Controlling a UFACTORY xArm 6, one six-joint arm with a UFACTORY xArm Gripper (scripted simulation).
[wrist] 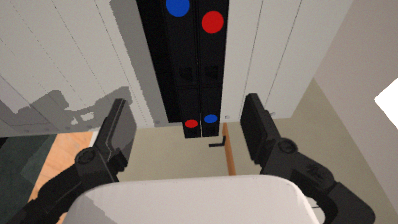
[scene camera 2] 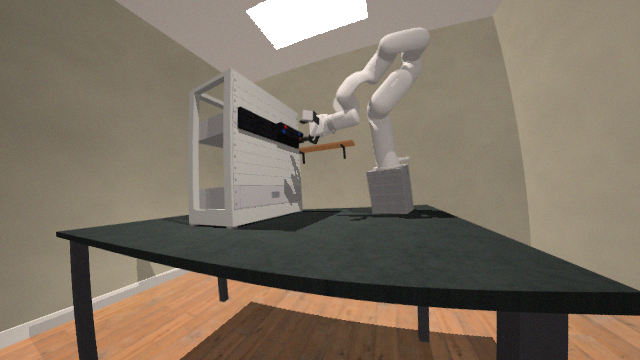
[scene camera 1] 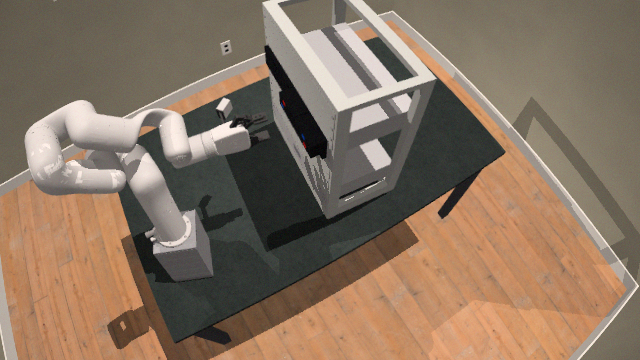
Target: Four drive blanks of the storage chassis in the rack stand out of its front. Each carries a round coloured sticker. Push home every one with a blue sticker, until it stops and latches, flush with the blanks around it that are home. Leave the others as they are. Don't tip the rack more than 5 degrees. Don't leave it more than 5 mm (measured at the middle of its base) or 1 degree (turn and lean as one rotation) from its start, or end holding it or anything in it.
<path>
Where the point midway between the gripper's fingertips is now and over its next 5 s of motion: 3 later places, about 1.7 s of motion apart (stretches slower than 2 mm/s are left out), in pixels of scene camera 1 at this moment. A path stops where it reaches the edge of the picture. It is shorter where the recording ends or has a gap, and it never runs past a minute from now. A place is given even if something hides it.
My gripper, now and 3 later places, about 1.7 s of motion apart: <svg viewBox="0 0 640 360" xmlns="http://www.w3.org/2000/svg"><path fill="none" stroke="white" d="M267 125L267 111L286 142L292 145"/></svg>
</path>
